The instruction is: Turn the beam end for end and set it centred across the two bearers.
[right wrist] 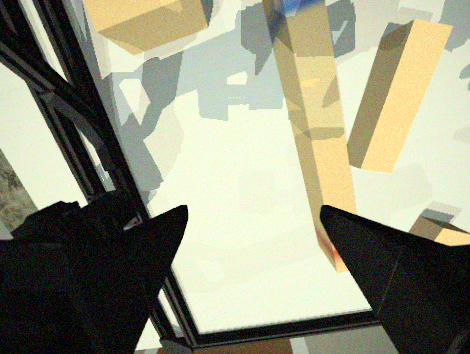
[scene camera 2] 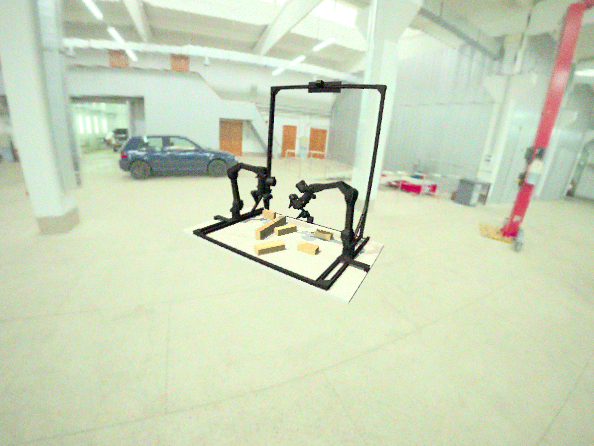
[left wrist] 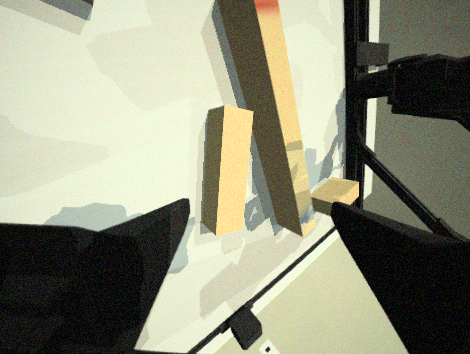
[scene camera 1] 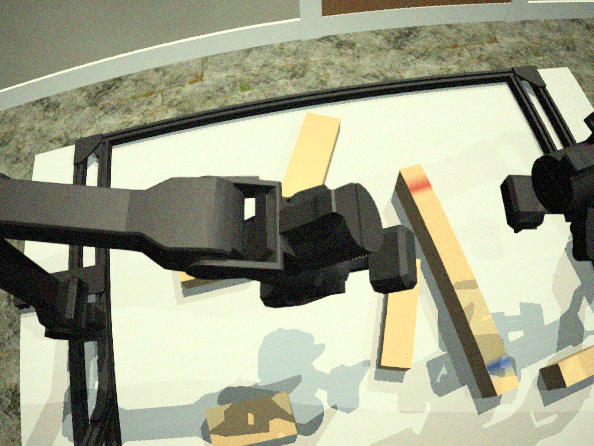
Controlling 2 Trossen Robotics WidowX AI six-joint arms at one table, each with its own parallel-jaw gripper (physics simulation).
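Places are measured from the left arm's base along level axes (x right, y down, z ahead), in metres.
Where they show: left gripper, fingertip midpoint: point(scene camera 2: 292, 213) point(left wrist: 260, 206) point(scene camera 1: 371, 282); right gripper, fingertip midpoint: point(right wrist: 253, 211) point(scene camera 2: 261, 206) point(left wrist: 403, 110) point(scene camera 1: 543, 230); left arm's base at its link origin: point(scene camera 2: 347, 254) point(scene camera 1: 87, 322); right arm's base at its link origin: point(right wrist: 114, 209) point(scene camera 2: 235, 218) point(left wrist: 361, 87).
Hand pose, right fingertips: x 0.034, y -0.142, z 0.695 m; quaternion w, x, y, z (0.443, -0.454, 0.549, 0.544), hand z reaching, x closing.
Observation:
Things, the pixels of their top centre, and the offset from my right fingertips.
- long wooden beam at its top centre: point(right wrist: 330, 151) point(scene camera 1: 459, 271) point(left wrist: 291, 131) point(scene camera 2: 272, 222) dx +0.003, dy +0.098, dz -0.103 m
- narrow block at its top centre: point(left wrist: 234, 174) point(scene camera 1: 402, 310) point(right wrist: 402, 105) point(scene camera 2: 285, 226) dx +0.037, dy +0.117, dz -0.200 m
- wide block at its top centre: point(scene camera 1: 249, 421) point(scene camera 2: 323, 231) dx +0.154, dy +0.123, dz -0.444 m
- further block at its top centre: point(scene camera 1: 213, 254) point(scene camera 2: 308, 245) dx -0.108, dy +0.123, dz -0.462 m
The long wooden beam point(scene camera 1: 450, 250) point(scene camera 2: 270, 227) point(left wrist: 281, 85) point(right wrist: 330, 170) lies slantwise, its red-banded end at the top and its blue-banded end at the lower right in scene camera 1. A narrow block point(scene camera 1: 398, 330) point(scene camera 2: 285, 230) point(left wrist: 234, 170) point(right wrist: 406, 100) lies close beside it. Another block point(scene camera 1: 312, 150) point(scene camera 2: 269, 248) lies at the upper middle. I cannot tell which blocks are the bearers. My left gripper point(scene camera 1: 347, 280) point(left wrist: 260, 206) is open and empty above the table, left of the beam in scene camera 1. My right gripper point(scene camera 1: 552, 225) point(right wrist: 253, 211) is open and empty, right of the beam there.
A wide block point(scene camera 1: 252, 417) point(scene camera 2: 323, 234) lies at the bottom of scene camera 1. Another block point(scene camera 1: 575, 367) point(scene camera 2: 269, 214) point(left wrist: 336, 190) point(right wrist: 150, 25) lies near the blue-banded end. A further block point(scene camera 1: 186, 281) point(scene camera 2: 308, 248) is mostly hidden under my left arm. A black frame point(scene camera 1: 210, 117) edges the table.

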